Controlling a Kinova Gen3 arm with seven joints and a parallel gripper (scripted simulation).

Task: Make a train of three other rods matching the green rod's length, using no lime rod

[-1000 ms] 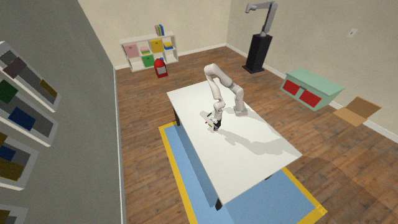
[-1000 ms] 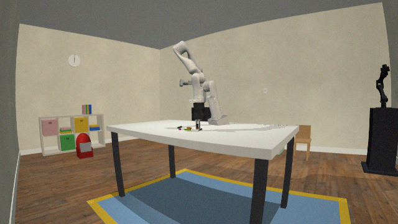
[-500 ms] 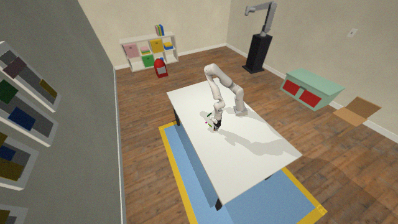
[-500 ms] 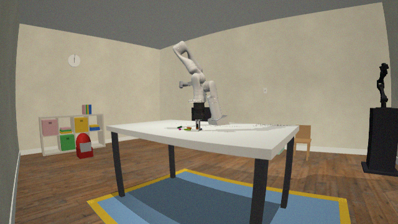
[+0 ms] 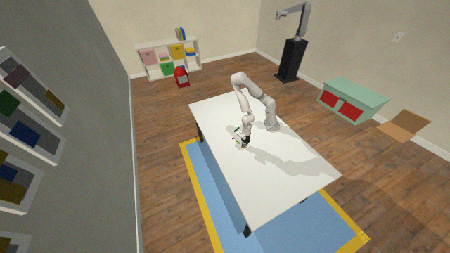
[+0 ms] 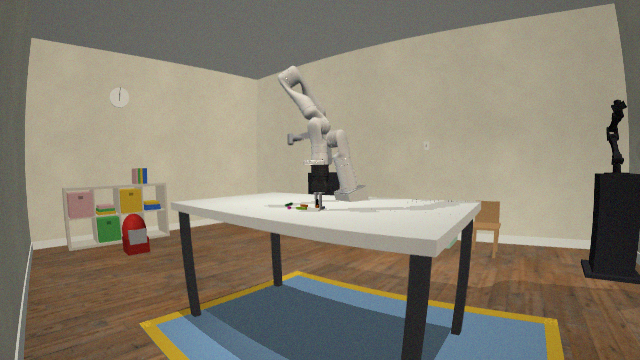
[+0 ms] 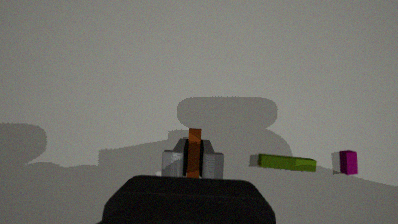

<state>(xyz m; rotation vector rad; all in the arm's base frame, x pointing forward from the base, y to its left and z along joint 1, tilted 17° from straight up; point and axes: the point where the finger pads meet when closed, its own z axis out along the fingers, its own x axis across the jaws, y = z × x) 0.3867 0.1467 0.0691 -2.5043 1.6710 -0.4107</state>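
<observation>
Now: hand 30 mm past the grey rod, 10 mm to the left of it and 30 mm above it. From my hand the other things lie so: blue rod 60 mm behind, 20 mm to the right, 30 mm below; lime rod 20 mm ahead, 80 mm to the right, 30 mm below; magenta rod 50 mm ahead, 130 mm to the right, 30 mm below.
</observation>
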